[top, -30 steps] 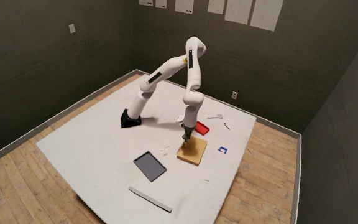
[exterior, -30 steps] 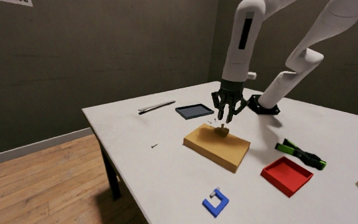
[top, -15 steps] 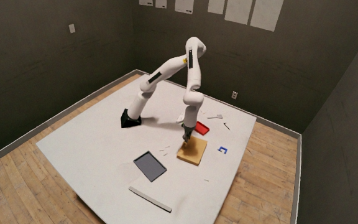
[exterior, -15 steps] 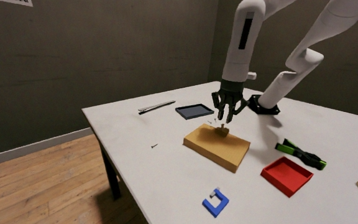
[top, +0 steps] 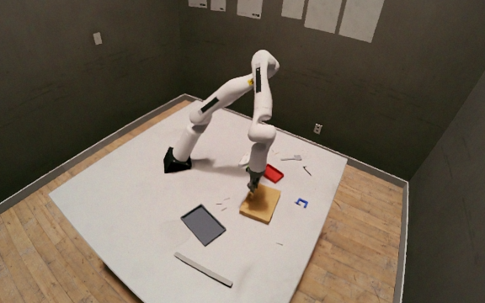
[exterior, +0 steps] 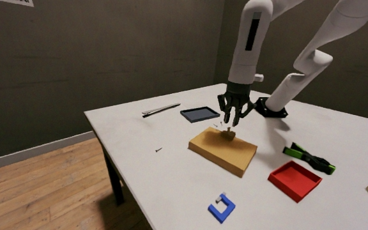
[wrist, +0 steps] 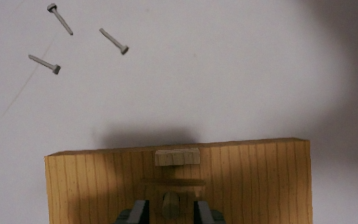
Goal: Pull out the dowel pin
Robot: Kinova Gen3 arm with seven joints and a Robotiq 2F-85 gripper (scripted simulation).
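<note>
Right now my hand is 50 mm above the dowel pin. Round my hand: grey tray 270 mm to the right, 100 mm below, 60 mm behind; red tray 220 mm to the left, 100 mm below, 50 mm behind; small wooden block 70 mm below.
</note>
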